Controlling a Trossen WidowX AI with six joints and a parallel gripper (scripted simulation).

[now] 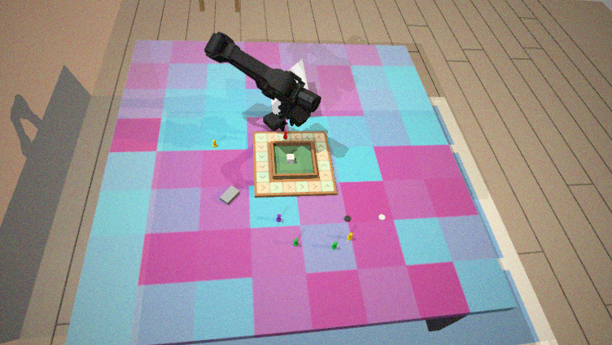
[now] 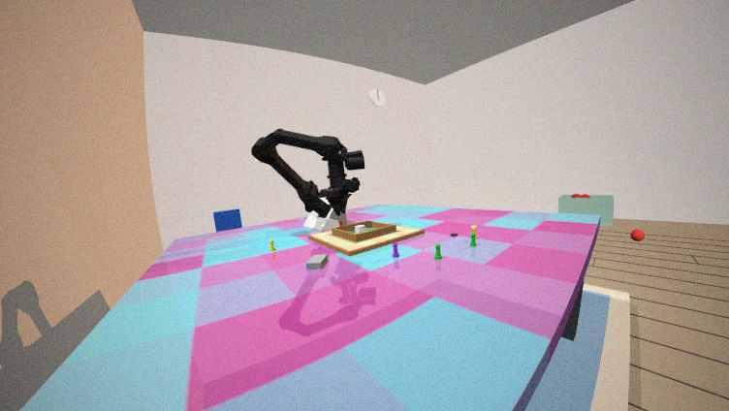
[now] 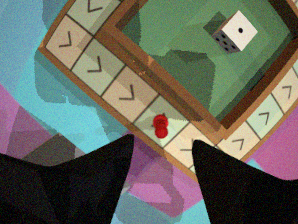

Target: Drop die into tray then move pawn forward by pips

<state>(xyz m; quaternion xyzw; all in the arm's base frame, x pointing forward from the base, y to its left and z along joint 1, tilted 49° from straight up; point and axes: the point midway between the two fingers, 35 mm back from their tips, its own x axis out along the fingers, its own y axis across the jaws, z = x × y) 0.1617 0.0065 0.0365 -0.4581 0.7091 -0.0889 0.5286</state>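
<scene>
My gripper tip is now 40 mm above the red pawn. From my gripper tip the other things lie so: green dice tray: 110 mm ahead, 60 mm below, 10 mm to the left; then pale die: 110 mm ahead, 40 mm below; then grey block: 230 mm ahead, 220 mm to the right, 60 mm below.
</scene>
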